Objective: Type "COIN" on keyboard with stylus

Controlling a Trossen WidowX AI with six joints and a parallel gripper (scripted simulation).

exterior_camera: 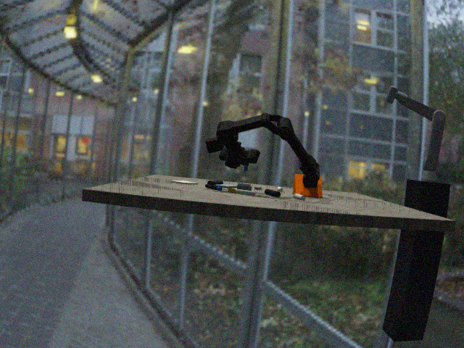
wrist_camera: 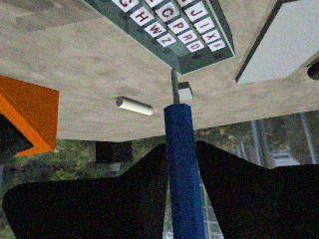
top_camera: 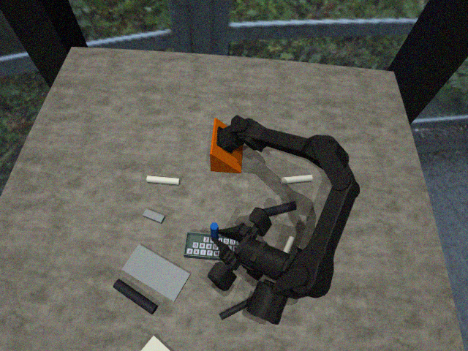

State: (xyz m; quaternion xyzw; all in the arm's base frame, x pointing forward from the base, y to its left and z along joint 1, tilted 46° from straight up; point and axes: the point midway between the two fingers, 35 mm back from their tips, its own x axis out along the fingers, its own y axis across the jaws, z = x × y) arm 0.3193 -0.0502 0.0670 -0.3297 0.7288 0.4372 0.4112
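The yellow-tipped marker is 18 cm to the left of my gripper tip, 11 cm below it and 3 cm ahead of it. Also, from my gripper tip: stylus tip: 5 cm below; blue-capped pen: 13 cm ahead, 11 cm to the left, 11 cm below; blue stylus: 1 cm below.
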